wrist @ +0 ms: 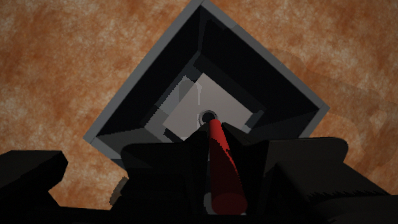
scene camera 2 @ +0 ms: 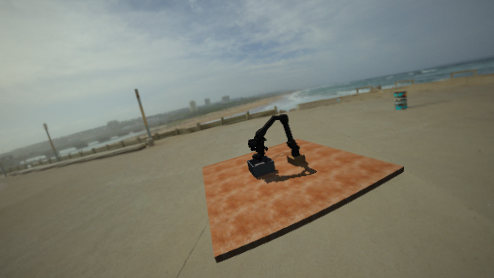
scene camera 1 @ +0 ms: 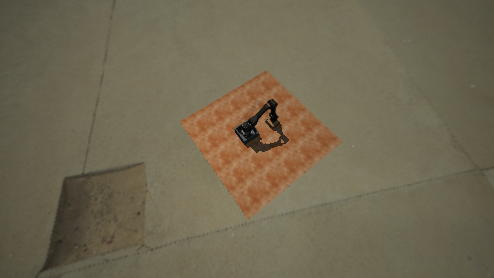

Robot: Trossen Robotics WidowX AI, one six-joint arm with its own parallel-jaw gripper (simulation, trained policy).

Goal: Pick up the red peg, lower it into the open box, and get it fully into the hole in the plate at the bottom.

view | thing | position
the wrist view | gripper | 215,126
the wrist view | dark box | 283,106
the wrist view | light grey plate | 205,95
